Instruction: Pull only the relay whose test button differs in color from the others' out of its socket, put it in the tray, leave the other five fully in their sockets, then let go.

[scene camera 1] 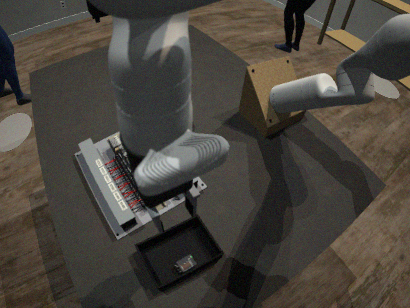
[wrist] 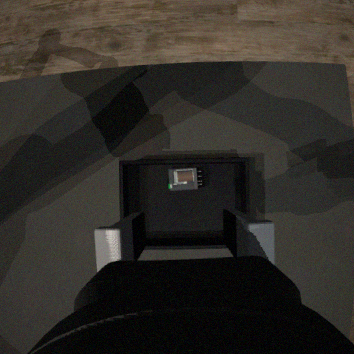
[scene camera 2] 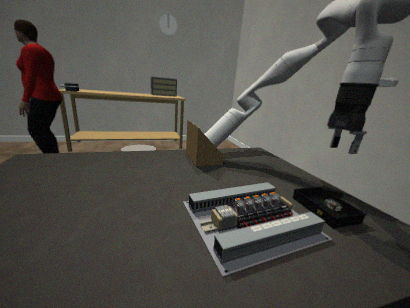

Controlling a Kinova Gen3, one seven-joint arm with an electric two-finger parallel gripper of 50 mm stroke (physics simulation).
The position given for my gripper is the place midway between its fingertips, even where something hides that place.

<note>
In view: my gripper [scene camera 2: 342,150] and a grey panel [scene camera 2: 249,261].
My gripper also shows in scene camera 1 [scene camera 1: 175,218] and in the wrist view [wrist: 183,227].
</note>
